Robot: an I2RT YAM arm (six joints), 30 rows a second.
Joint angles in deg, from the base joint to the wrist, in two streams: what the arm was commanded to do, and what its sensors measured. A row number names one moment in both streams.
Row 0, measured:
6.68 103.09 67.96 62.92 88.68 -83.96
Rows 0 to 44, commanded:
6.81 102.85 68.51 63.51 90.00 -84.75
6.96 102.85 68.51 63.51 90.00 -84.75
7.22 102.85 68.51 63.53 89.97 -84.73
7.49 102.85 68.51 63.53 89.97 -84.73
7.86 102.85 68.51 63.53 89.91 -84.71
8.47 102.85 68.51 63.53 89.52 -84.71
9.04 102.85 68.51 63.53 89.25 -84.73
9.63 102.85 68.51 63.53 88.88 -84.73
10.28 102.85 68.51 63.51 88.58 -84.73
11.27 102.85 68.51 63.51 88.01 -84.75
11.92 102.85 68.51 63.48 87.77 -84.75
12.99 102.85 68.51 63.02 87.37 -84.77
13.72 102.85 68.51 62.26 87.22 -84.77
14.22 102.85 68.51 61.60 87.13 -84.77
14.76 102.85 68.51 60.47 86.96 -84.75
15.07 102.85 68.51 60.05 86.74 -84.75
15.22 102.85 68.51 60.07 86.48 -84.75
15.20 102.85 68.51 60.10 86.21 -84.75
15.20 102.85 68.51 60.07 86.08 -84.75
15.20 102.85 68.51 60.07 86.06 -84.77
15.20 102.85 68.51 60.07 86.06 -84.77
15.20 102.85 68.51 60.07 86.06 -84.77
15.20 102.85 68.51 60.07 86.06 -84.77
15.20 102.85 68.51 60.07 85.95 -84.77
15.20 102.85 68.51 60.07 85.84 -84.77
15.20 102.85 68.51 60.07 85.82 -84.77
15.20 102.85 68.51 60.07 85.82 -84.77
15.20 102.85 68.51 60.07 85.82 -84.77
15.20 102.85 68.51 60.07 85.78 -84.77
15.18 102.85 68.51 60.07 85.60 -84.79
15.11 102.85 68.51 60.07 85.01 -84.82
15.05 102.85 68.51 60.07 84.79 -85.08
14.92 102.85 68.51 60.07 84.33 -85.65
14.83 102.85 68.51 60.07 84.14 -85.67
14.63 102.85 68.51 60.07 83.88 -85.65
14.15 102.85 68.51 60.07 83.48 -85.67
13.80 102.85 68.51 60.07 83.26 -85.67
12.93 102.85 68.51 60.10 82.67 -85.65
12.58 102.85 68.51 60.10 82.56 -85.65
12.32 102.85 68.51 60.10 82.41 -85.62
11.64 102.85 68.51 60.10 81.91 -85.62
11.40 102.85 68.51 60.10 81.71 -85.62
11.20 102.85 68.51 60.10 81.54 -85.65
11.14 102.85 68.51 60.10 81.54 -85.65
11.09 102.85 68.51 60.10 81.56 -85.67
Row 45, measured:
11.33 103.09 67.96 59.57 83.00 -85.52
